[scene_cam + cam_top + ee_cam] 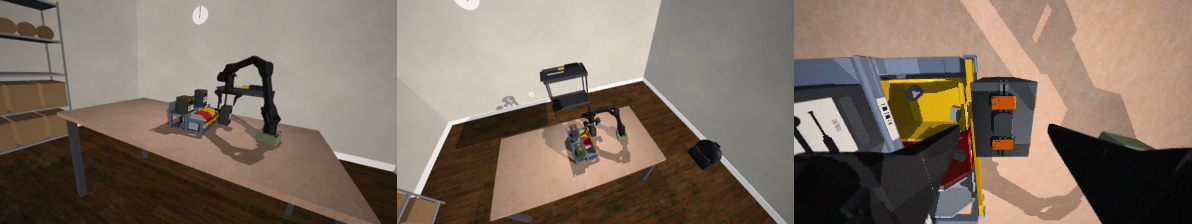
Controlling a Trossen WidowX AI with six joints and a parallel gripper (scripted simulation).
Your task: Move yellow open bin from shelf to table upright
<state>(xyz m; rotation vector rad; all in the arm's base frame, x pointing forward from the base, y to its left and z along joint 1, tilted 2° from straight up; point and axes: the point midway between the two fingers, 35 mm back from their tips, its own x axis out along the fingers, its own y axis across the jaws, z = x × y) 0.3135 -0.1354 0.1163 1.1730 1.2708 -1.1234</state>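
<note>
The black box lies 110 mm below my hand. The rest, counted from my hand: yellow bar: 40 mm ahead, 120 mm to the left, 110 mm below; then yellow open bin: 130 mm ahead, 20 mm to the left, 130 mm below; then red bin: 120 mm ahead, 130 mm to the left, 130 mm below.
</note>
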